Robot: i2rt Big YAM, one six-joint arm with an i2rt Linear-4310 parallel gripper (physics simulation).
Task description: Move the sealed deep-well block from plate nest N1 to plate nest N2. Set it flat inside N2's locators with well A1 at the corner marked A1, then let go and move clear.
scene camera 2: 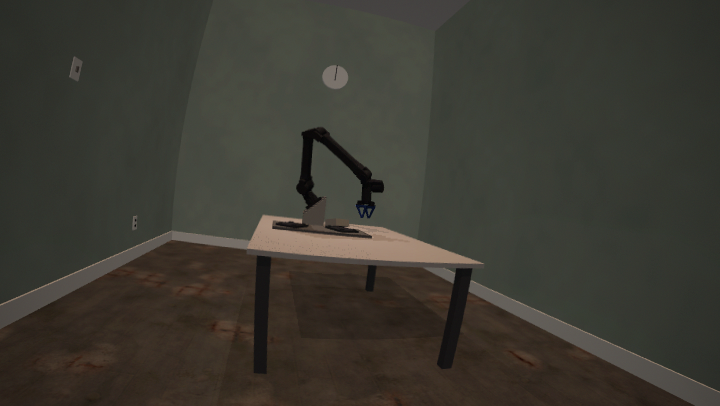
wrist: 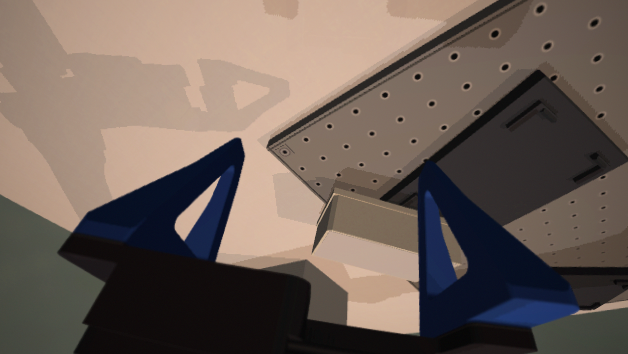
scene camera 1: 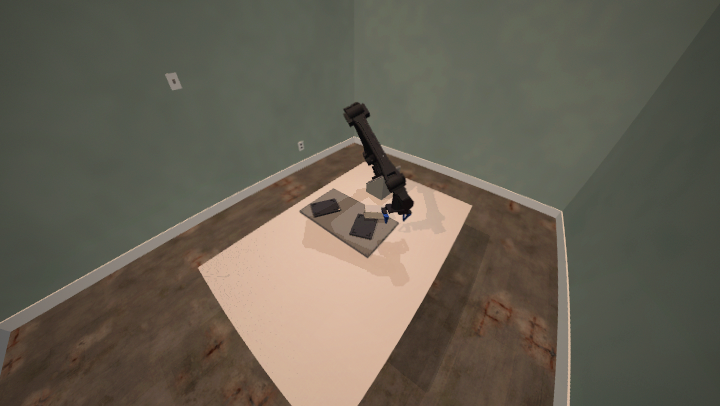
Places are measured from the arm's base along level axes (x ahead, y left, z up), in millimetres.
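Where they show: gripper, fingertip midpoint: (scene camera 2: 365, 218) (wrist: 330, 157) (scene camera 1: 394, 222); arm's base, origin of the base link: (scene camera 2: 314, 204) (scene camera 1: 381, 174).
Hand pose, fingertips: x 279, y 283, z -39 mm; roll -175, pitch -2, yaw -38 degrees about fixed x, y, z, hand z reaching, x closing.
Each offset is from my fingertips to the top centre of the thing. Level surfaces: height alone.
The beige deep-well block @[dx -45, dy -154, dz -18 mm] (scene camera 1: 373, 215) (scene camera 2: 336, 221) (wrist: 370, 217) is at the back edge of the nearer dark plate nest @[dx +69, dy -145, dz -60 mm] (scene camera 1: 363, 226) (scene camera 2: 342, 229) (wrist: 525, 150), on the side towards the arm's base. It is not flat within that nest's locators; whether it is tilted is unclear. A second dark nest @[dx +109, dy -425, dz -60 mm] (scene camera 1: 325, 207) (scene camera 2: 291, 224) (wrist: 595, 282) is farther left in the scene views. I cannot read which nest is N1 or N2, nor the A1 mark. My gripper (scene camera 1: 395, 219) (scene camera 2: 365, 216) (wrist: 330, 157) is open and empty, above the table beside the block; its right finger hides part of the block in the wrist view.
Both nests are on a grey perforated board (scene camera 1: 368, 248) (scene camera 2: 365, 235) (wrist: 400, 107) on the pale table @[dz -91 mm] (scene camera 1: 312, 302) (scene camera 2: 383, 252). The arm's grey wedge-shaped base (scene camera 1: 377, 187) (scene camera 2: 315, 212) (wrist: 327, 290) stands behind the board, close to the block.
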